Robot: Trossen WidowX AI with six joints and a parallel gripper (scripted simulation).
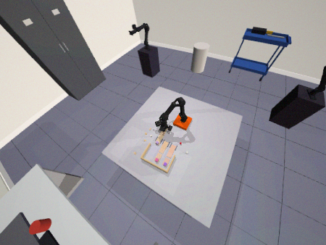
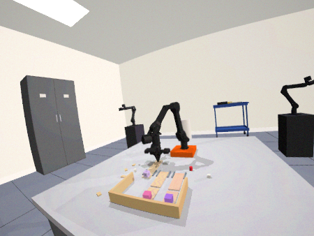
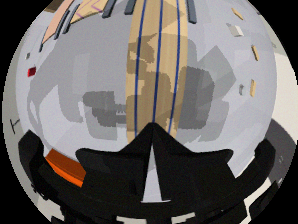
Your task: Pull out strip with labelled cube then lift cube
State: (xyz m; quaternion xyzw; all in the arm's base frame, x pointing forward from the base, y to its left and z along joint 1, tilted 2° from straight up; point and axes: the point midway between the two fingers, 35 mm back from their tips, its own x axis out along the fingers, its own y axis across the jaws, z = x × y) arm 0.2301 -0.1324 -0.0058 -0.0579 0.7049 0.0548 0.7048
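Now: the tan strip 9 cm ahead of my gripper tip and 2 cm to the left of it. From my gripper tip the other things lie so: small red cube (5 cm ahead, 26 cm to the left, 1 cm above).
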